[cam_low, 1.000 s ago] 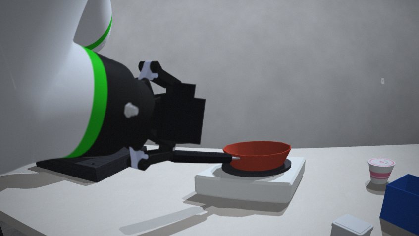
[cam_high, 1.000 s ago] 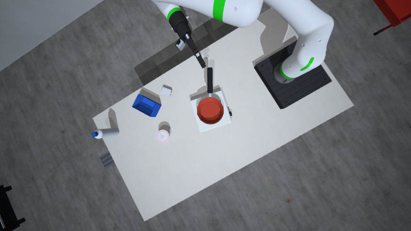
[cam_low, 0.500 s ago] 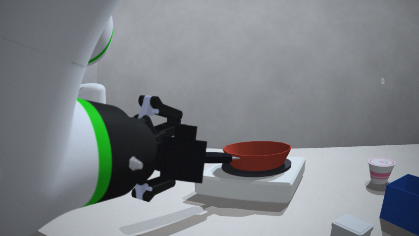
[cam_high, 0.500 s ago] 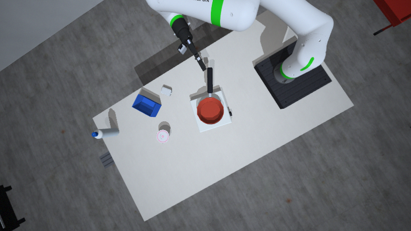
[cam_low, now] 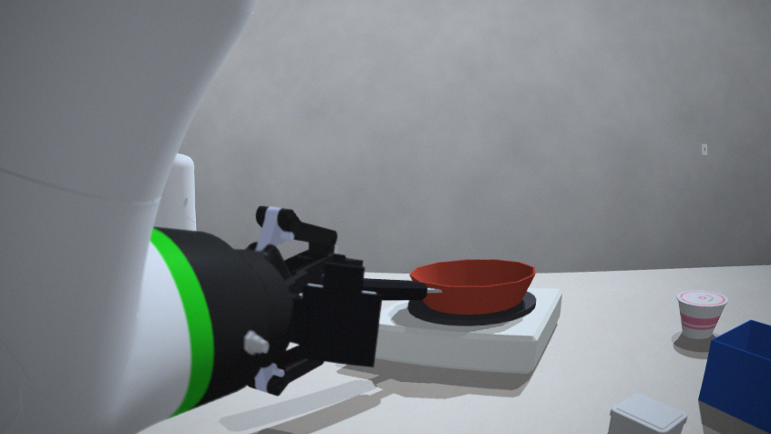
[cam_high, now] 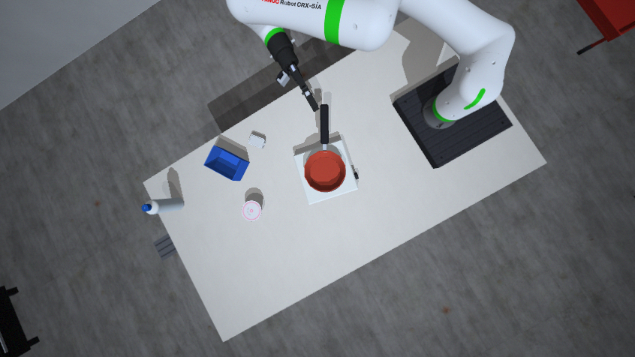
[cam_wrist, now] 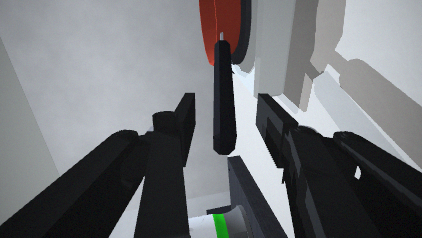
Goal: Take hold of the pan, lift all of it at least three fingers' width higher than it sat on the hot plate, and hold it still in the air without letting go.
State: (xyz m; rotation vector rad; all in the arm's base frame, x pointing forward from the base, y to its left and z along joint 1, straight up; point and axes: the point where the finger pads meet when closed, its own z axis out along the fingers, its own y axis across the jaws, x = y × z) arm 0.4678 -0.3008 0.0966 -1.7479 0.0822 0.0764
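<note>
The red pan lies 22 cm to the left of my hand, 7 cm ahead of it and 5 cm below it. Round my hand: small white box 31 cm ahead, 13 cm below, 3 cm to the right; blue bin 49 cm ahead, 12 cm below, 1 cm to the right; white hot plate 27 cm to the left, 11 cm below, 8 cm ahead.
</note>
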